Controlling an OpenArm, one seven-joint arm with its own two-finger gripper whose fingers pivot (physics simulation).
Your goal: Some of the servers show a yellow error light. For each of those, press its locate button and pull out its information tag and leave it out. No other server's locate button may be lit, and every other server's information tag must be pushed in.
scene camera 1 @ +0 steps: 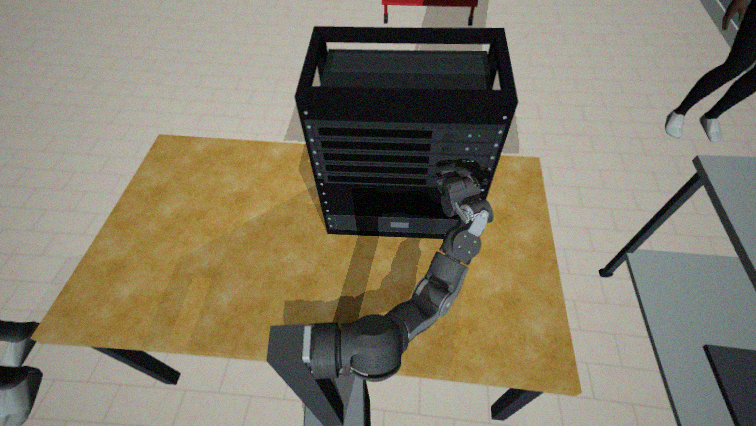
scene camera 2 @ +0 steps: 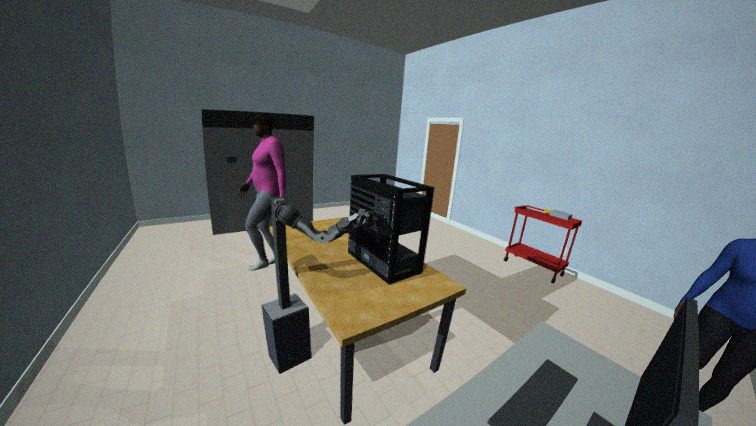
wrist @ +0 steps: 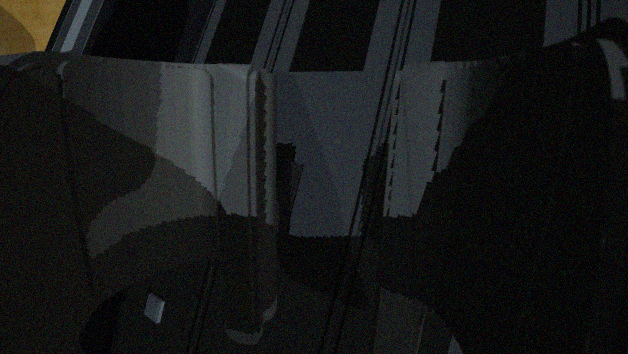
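The black server rack stands on the table. In scene camera 1, the top server and the second server each show a small bluish-white light and a green light at right. Green lights show on the third server, beside my gripper. My gripper is nearly shut, with a narrow gap, at the right part of the lower servers. In the wrist view, a thin dark tag shows beside the left finger, partly hidden. A pale square button lies at lower left. My gripper hides the lower servers' lights.
The wooden table carries the rack. A grey desk stands to the right in scene camera 1. Scene camera 2 shows a person in pink, a person in blue and a red cart.
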